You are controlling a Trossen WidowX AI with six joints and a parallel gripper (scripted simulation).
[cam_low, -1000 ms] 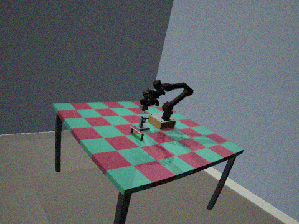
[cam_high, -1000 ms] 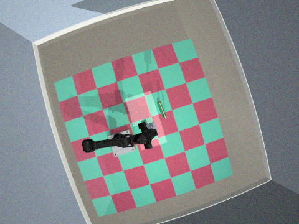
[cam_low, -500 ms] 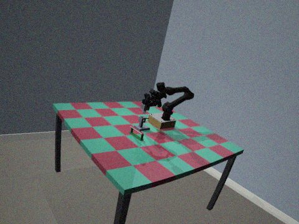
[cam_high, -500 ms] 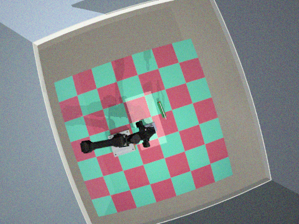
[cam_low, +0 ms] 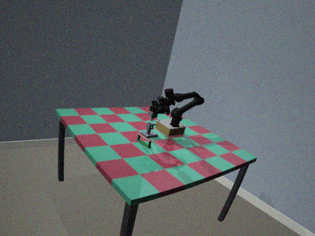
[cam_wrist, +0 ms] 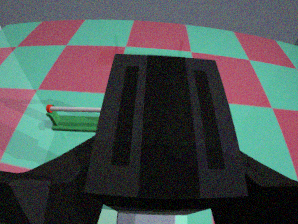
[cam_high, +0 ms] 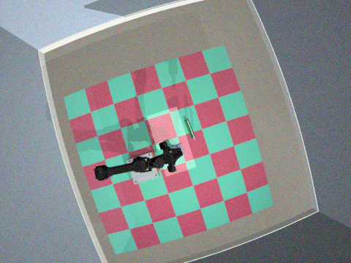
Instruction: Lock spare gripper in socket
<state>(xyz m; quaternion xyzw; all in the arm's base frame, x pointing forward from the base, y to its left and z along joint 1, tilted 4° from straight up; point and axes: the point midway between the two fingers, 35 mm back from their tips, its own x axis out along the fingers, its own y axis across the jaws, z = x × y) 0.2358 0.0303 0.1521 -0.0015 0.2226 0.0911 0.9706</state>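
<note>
Right now the cradle is 10 cm ahead of my gripper tip, 14 cm to the left of it and 17 cm below it. From my gripper tip the other things lie so: spare gripper 1 cm behind, 1 cm below; mount 2 cm behind, 14 cm below.
</note>
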